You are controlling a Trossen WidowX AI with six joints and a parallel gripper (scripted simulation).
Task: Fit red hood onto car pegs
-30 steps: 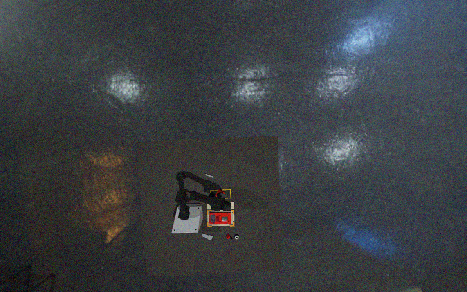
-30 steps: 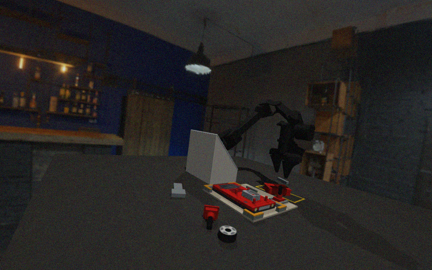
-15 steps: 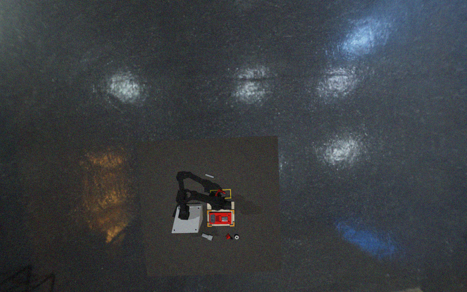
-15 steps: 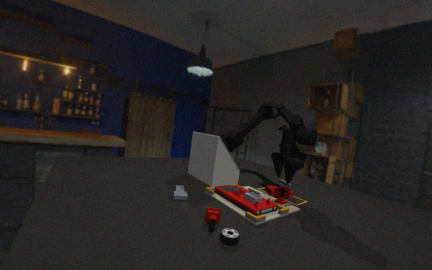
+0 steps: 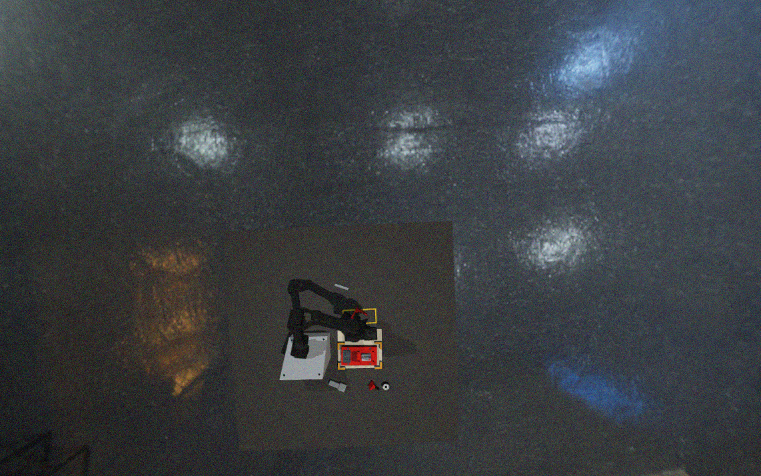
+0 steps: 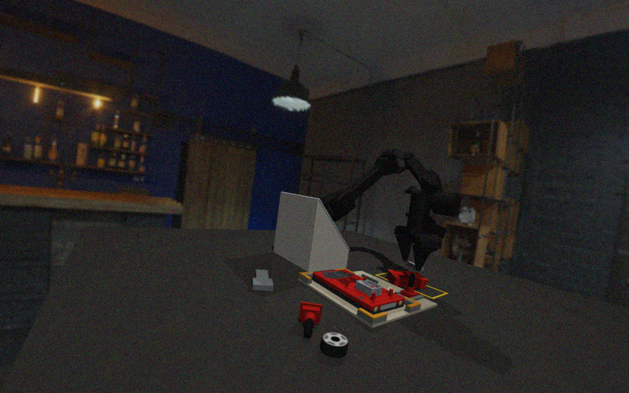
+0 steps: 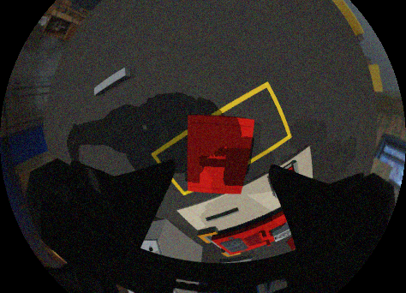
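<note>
Right now my gripper tip is 10 mm past the red hood and 40 mm above it. Also, from my gripper tip: black wheel 170 mm ahead, 400 mm to the right, 40 mm below.
</note>
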